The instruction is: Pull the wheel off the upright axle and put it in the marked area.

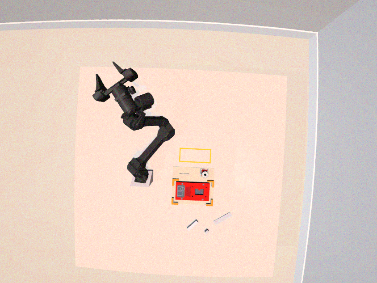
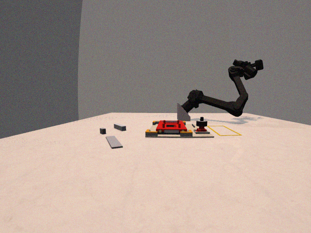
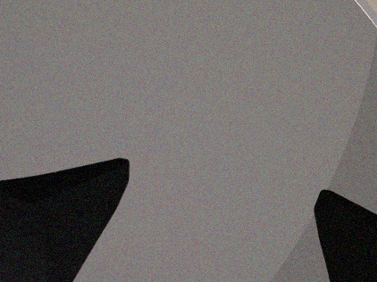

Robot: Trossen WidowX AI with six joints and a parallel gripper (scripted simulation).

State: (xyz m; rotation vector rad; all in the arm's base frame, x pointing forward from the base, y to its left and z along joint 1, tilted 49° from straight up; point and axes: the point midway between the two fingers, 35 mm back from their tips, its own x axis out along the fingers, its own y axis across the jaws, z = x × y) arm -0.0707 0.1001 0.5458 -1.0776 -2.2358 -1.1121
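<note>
My gripper tip is now 470 mm short of the wheel, 450 mm to the left of it and 300 mm above it. Round my gripper tip: small cube 520 mm ahead, 810 mm to the right, 330 mm below; grey mount 470 mm ahead, 460 mm to the right, 310 mm below; flat strip 620 mm ahead, 730 mm to the right, 340 mm below.
</note>
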